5 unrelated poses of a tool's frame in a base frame.
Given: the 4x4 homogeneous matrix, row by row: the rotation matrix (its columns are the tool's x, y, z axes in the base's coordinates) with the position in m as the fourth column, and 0 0 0 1 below. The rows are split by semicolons.
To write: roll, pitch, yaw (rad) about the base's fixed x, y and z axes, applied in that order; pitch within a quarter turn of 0, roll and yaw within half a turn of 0; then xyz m. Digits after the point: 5 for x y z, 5 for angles. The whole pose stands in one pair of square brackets.
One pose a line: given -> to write
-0.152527 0.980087 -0.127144 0.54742; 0.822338 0.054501 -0.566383 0.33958; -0.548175 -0.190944 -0.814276 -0.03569; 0 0 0 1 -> [-2.91126 0.58018 1.75419 0.54742 0.33958 -0.03569]
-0.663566 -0.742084 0.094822 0.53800; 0.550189 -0.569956 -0.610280 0.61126; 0.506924 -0.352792 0.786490 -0.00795; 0 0 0 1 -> [-0.42166 -0.53161 2.44933 0.53800 0.61126 -0.00795]
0.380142 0.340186 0.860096 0.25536; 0.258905 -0.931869 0.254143 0.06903; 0.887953 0.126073 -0.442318 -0.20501; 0 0 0 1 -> [2.86393 -1.09287 0.59791 0.25536 0.06903 -0.20501]
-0.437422 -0.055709 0.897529 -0.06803; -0.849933 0.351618 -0.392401 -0.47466; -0.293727 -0.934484 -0.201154 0.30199; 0 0 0 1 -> [-1.78282 0.29812 -2.04610 -0.06803 -0.47466 0.30199]
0.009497 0.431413 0.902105 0.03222; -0.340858 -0.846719 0.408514 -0.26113; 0.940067 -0.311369 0.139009 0.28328; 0 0 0 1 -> [-1.15090 -1.22283 -1.54294 0.03222 -0.26113 0.28328]
